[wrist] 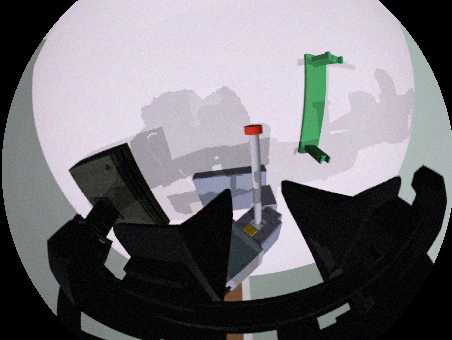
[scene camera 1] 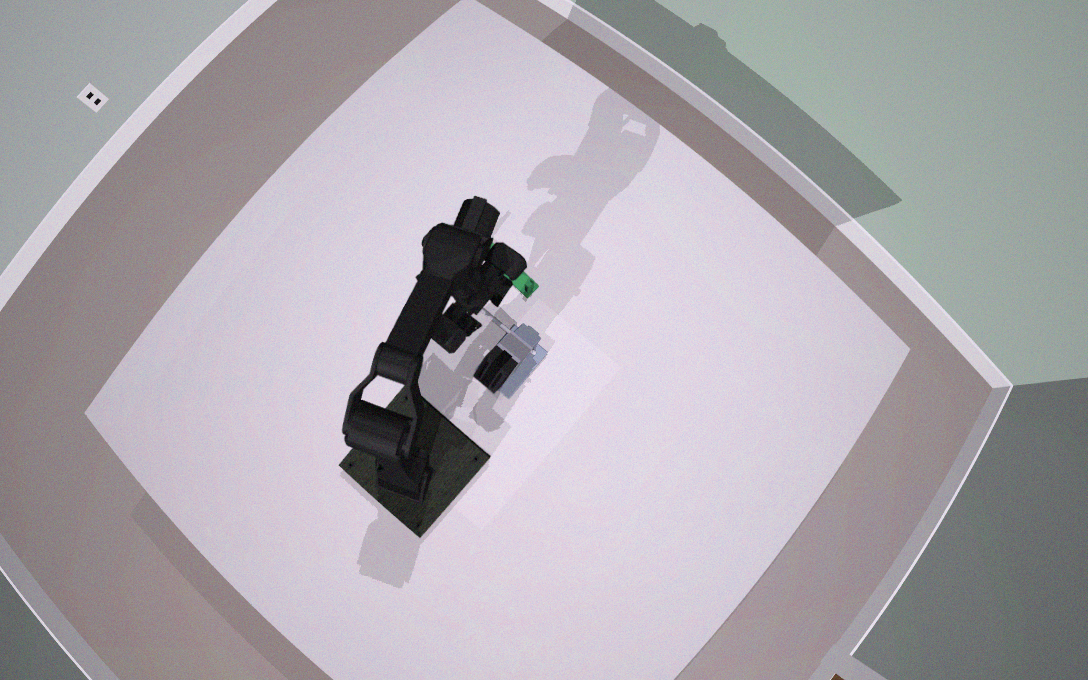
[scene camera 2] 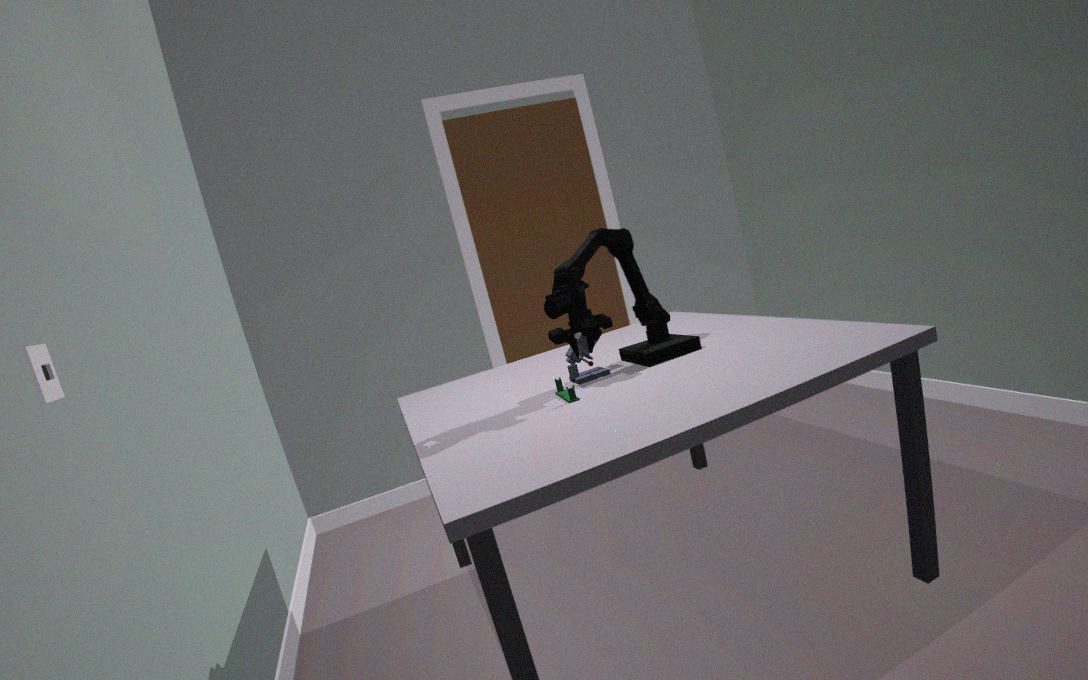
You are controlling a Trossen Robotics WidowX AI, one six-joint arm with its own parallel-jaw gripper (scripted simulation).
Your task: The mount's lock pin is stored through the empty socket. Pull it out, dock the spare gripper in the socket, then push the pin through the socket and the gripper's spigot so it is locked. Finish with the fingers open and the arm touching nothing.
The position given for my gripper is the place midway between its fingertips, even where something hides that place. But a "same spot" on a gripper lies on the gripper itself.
Scene:
My gripper shows in the wrist view, in scene camera 1 [487, 314] and in scene camera 2. The same spot on my gripper: [scene camera 2: 572, 341] is [wrist: 389, 180]. One and the same spot on a mount: [scene camera 2: 579, 378] is [scene camera 1: 514, 330].

